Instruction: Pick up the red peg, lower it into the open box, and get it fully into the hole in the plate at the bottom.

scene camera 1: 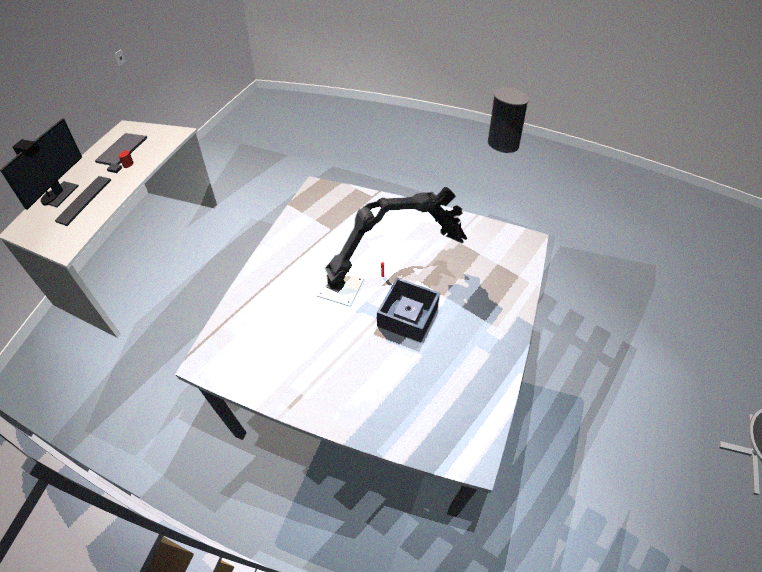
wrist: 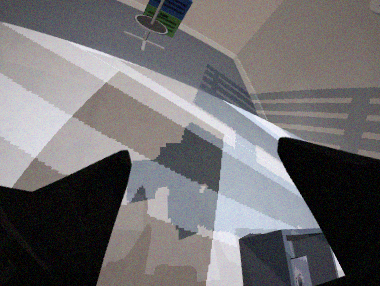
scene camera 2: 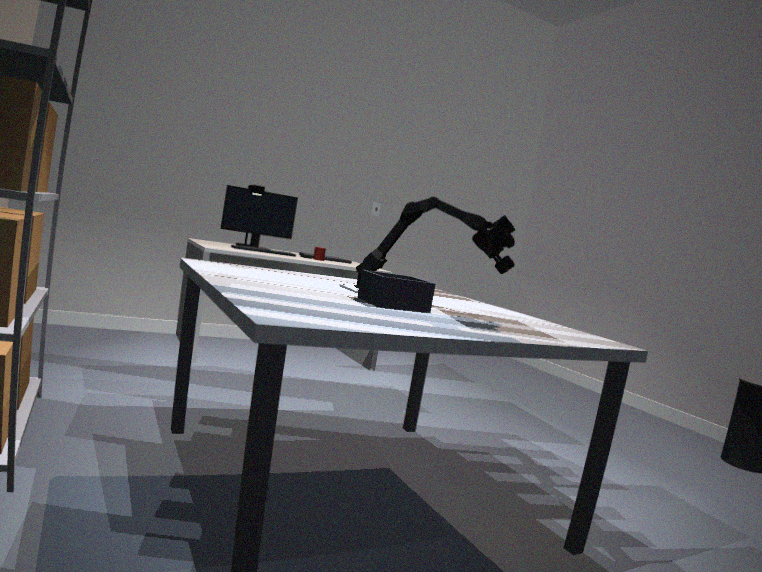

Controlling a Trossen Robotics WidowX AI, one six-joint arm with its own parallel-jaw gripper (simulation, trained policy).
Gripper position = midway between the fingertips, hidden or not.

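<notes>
A dark box [scene camera 2: 385,290], [scene camera 1: 400,288] is visible. My gripper [scene camera 2: 498,263], [scene camera 1: 465,241], [wrist: 205,151] is visible too, the last of these points being in the wrist view.
</notes>
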